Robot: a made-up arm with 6 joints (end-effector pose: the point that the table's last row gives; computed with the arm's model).
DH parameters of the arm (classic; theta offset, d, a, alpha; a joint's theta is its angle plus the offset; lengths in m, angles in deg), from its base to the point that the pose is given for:
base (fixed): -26.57 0 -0.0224 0
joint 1: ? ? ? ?
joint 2: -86.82 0 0.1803 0
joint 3: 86.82 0.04 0.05 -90
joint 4: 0 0.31 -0.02 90
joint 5: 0 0 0.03 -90
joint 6: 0 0.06 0 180
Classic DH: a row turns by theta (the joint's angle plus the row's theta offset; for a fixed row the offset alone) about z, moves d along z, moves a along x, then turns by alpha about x.
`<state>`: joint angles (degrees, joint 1 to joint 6).
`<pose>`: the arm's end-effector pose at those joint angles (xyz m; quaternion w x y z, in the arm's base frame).
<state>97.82 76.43 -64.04 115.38 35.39 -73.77</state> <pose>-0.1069 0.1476 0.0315 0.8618 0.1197 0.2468 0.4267</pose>
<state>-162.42 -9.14 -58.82 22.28 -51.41 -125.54</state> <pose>-0.3051 -0.1041 0.5232 0.4093 -0.5206 0.6687 -0.3380</pose>
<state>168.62 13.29 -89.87 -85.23 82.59 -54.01</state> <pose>-0.3947 0.1215 0.5148 0.3812 0.3922 0.5396 -0.6401</pose>
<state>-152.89 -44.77 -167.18 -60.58 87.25 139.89</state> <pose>0.2526 0.1815 0.7997 0.5745 0.3402 0.7311 -0.1405</pose>
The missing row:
joint 1: 26.57 0.38 -0.01 -90
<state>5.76 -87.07 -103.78 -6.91 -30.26 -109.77</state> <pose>-0.3617 0.0201 0.7235 0.1955 0.7731 0.5285 0.2910</pose>
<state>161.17 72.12 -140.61 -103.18 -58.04 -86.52</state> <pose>-0.4954 0.0817 0.3464 0.8038 -0.2797 0.4845 0.2025</pose>
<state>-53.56 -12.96 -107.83 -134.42 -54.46 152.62</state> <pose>0.1728 -0.1281 0.7369 0.7481 -0.0329 -0.6349 -0.1904</pose>
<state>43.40 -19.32 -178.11 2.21 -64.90 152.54</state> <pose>-0.2243 -0.1306 0.8183 0.3878 -0.7430 -0.1218 -0.5317</pose>
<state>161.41 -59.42 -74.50 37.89 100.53 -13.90</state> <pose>-0.1330 -0.0489 0.6961 0.1113 -0.3416 -0.2012 -0.9113</pose>
